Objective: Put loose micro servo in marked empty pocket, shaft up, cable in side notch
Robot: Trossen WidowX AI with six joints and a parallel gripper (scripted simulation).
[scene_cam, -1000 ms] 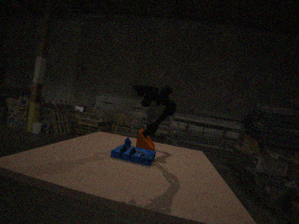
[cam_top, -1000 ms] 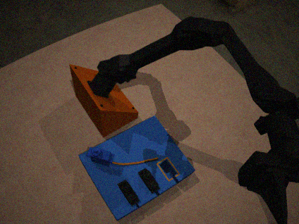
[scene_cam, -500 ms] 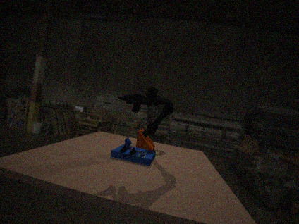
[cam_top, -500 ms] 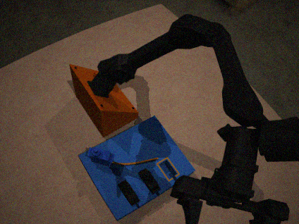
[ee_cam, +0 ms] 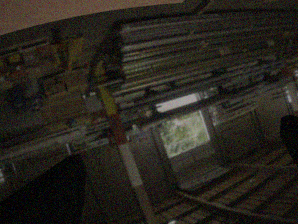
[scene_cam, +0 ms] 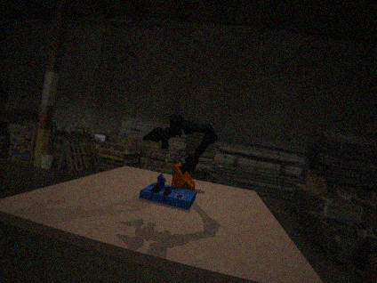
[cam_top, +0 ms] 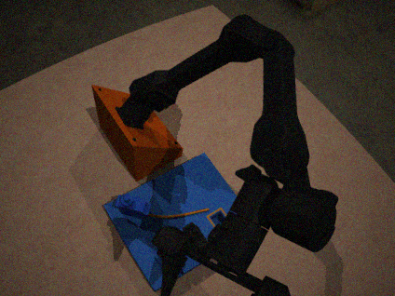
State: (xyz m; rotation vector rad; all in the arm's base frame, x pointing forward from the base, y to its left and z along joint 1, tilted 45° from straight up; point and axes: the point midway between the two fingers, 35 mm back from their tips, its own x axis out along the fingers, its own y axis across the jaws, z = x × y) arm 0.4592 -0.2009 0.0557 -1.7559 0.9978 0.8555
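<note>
Right now my gripper tip is 25 cm past the blue robot deck, 14 cm to the right of it and 33 cm above it.
</note>
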